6 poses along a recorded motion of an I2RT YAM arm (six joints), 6.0 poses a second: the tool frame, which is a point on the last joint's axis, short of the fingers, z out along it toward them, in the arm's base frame.
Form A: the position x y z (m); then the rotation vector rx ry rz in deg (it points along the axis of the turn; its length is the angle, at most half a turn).
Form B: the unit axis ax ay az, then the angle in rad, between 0 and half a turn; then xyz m. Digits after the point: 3 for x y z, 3 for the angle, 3 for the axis.
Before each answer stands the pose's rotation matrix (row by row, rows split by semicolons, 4 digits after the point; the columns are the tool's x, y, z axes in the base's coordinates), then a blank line. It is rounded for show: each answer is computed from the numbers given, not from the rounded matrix.
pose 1, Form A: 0.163, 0.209, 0.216, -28.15, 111.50, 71.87
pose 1, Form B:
-0.6407 -0.6634 0.3865; 0.0781 0.4445 0.8924; -0.7638 0.6019 -0.2330

-0.208, 0.822, 0.530, 2.367, 0.163, 0.209, 0.216
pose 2, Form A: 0.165, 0.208, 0.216, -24.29, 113.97, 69.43
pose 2, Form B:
-0.6600 -0.6159 0.4302; 0.0998 0.4957 0.8627; -0.7446 0.6124 -0.2657

-0.179, 0.840, 0.512, 2.367, 0.165, 0.208, 0.216
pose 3, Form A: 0.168, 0.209, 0.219, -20.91, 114.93, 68.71
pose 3, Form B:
-0.6728 -0.5794 0.4601; 0.1310 0.5188 0.8448; -0.7282 0.6286 -0.2731

-0.154, 0.848, 0.507, 2.365, 0.168, 0.209, 0.219
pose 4, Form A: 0.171, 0.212, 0.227, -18.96, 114.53, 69.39
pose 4, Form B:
-0.6765 -0.5642 0.4732; 0.1582 0.5162 0.8417; -0.7192 0.6443 -0.2600

-0.140, 0.847, 0.513, 2.360, 0.171, 0.212, 0.227
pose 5, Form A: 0.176, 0.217, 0.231, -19.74, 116.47, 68.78
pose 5, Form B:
-0.6917 -0.5577 0.4589; 0.1325 0.5266 0.8397; -0.7099 0.6417 -0.2903

-0.144, 0.852, 0.503, 2.386, 0.176, 0.217, 0.231
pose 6, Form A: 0.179, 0.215, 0.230, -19.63, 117.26, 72.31
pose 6, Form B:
-0.7215 -0.5486 0.4224; 0.1311 0.4908 0.8614; -0.6799 0.6769 -0.2822

-0.141, 0.843, 0.520, 2.429, 0.179, 0.215, 0.230
